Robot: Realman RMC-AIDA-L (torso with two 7-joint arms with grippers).
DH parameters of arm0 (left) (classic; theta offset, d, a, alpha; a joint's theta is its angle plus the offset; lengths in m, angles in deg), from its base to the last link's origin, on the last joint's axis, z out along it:
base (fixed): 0 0 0 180
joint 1: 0 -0.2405 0 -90
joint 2: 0 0 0 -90
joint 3: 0 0.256 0 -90
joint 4: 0 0 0 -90
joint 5: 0 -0.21 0 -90
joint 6: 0 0 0 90
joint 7: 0 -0.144 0 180
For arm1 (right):
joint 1: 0 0.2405 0 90
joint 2: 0 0 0 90
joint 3: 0 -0.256 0 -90
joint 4: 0 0 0 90
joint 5: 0 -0.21 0 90
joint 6: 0 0 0 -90
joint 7: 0 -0.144 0 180
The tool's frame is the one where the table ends.
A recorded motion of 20 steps. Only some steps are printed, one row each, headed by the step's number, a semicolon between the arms.
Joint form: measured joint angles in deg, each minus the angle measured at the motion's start. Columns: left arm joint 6, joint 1, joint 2, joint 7, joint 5, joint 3, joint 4; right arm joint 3, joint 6, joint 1, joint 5, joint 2, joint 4, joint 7.
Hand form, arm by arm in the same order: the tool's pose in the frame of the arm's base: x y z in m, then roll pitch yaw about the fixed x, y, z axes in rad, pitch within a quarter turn. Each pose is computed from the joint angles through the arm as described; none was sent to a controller.
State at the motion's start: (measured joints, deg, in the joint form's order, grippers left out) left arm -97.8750 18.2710 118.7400 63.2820 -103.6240 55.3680 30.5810; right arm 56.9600 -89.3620 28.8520 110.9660 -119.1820 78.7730 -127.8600
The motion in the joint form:
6: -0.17 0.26 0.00 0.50 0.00 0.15 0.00; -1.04 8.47 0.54 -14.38 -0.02 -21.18 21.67
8: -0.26 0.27 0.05 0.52 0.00 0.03 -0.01; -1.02 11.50 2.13 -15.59 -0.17 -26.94 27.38
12: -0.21 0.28 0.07 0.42 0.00 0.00 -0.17; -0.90 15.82 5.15 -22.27 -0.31 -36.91 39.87
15: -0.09 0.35 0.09 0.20 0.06 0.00 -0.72; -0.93 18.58 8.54 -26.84 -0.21 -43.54 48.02
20: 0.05 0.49 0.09 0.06 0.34 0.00 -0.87; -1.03 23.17 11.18 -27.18 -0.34 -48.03 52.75
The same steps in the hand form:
6: -0.2856 0.2373 -0.0360 3.0957 -0.5907 0.3706; 0.1799 0.3707 0.0378 -3.0097 0.6948 -0.5090
8: -0.2853 0.2373 -0.0360 3.0949 -0.5933 0.3715; 0.1863 0.3781 0.0242 -2.9728 0.7081 -0.4840
12: -0.2854 0.2371 -0.0364 3.0948 -0.5941 0.3727; 0.1881 0.3897 0.0063 -2.8805 0.7764 -0.3844
15: -0.2857 0.2364 -0.0377 3.0918 -0.5962 0.3781; 0.1819 0.4010 -0.0043 -2.8010 0.8062 -0.2987
20: -0.2851 0.2374 -0.0378 3.0960 -0.6001 0.3751; 0.1831 0.4112 -0.0172 -2.7292 0.7672 -0.2659

